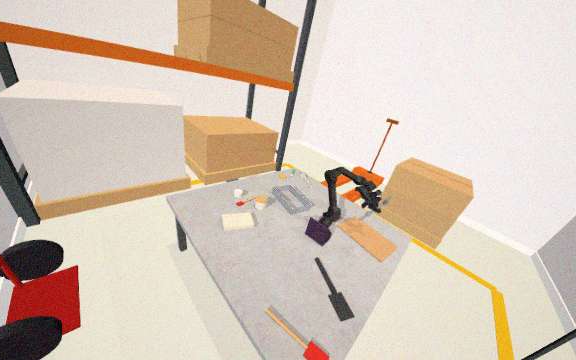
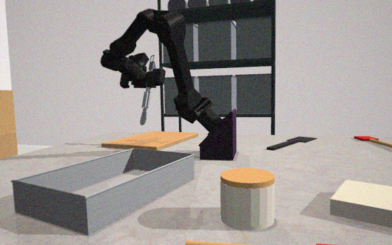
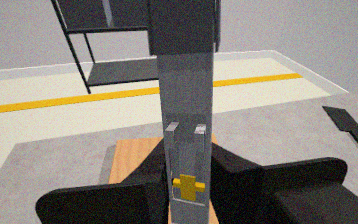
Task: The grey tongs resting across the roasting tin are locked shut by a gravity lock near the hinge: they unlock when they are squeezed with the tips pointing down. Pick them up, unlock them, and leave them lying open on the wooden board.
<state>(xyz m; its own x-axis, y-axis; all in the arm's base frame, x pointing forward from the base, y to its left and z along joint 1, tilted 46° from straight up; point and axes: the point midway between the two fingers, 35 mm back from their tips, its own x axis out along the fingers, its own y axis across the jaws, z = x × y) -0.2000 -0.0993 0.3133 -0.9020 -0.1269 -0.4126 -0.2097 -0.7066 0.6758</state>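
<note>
My gripper tip is now 4 cm short of the yellow lock piece, 1 cm to the left of it and 1 cm below it. Also, from my gripper tip: wooden board (21 cm below); then black spatula (54 cm to the left, 22 cm below, 1 cm behind); then grey roasting tin (61 cm ahead, 19 cm below, 14 cm to the left).
</note>
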